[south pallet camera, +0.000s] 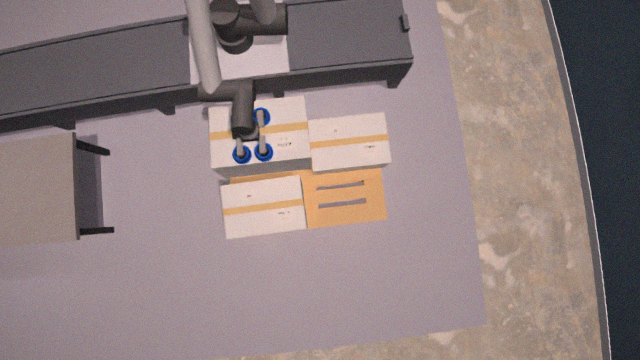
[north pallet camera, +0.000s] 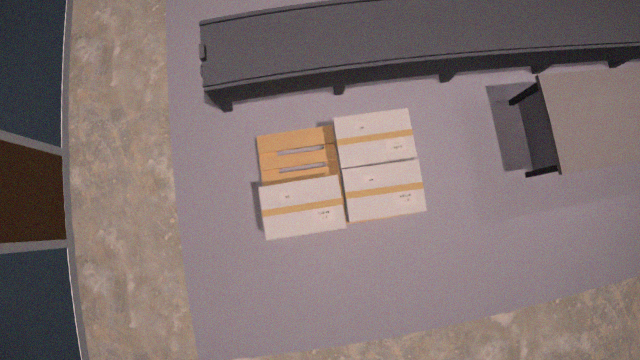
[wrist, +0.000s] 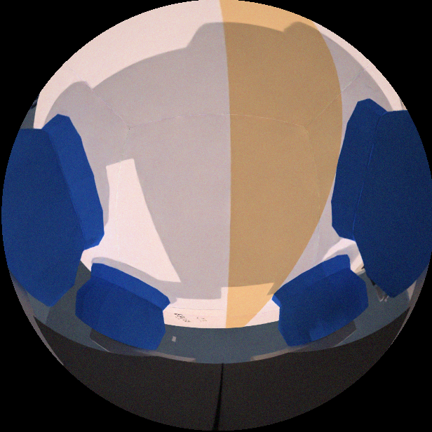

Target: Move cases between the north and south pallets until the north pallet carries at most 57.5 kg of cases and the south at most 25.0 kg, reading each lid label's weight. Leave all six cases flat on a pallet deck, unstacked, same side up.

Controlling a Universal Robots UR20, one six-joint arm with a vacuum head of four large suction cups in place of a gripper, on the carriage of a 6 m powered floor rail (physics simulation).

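Frame: origin at the arm's base, x ahead, y left, z up, level; centimetres.
Seen in the pictures: arm's base, link origin: (south pallet camera: pixel 236 38).
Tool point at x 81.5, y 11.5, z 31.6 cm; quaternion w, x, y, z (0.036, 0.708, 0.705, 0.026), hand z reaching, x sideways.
Note:
Offsets run from my tool point to a thing's top centre. Level surfaces: height alone.
My gripper (south pallet camera: pixel 251 135) (wrist: pixel 215 215), the four-cup suction head, is shut on a white case (south pallet camera: pixel 290 112) (wrist: pixel 175 125) with a tan tape stripe. It holds the case level, raised above the back left part of the south pallet (south pallet camera: pixel 345 215). A second case @[dx -1.4, dy +60.3, dz -49.4 cm] (south pallet camera: pixel 350 159) lies at that pallet's back right, and a third case @[dx +38.8, dy -6.0, dz -45.2 cm] (south pallet camera: pixel 262 225) at its front left. On the north pallet (north pallet camera: pixel 292 141) lie a back right case (north pallet camera: pixel 370 152), a front right case (north pallet camera: pixel 380 206) and a front left case (north pallet camera: pixel 295 226). Label weights are too small to read.
The dark floor rail (north pallet camera: pixel 350 37) (south pallet camera: pixel 345 40) runs behind both pallets. A beige table @[dz -35.7 cm] (north pallet camera: pixel 595 120) (south pallet camera: pixel 35 190) with dark legs stands between them. Bare deck shows at the north pallet's back left and the south pallet's front right.

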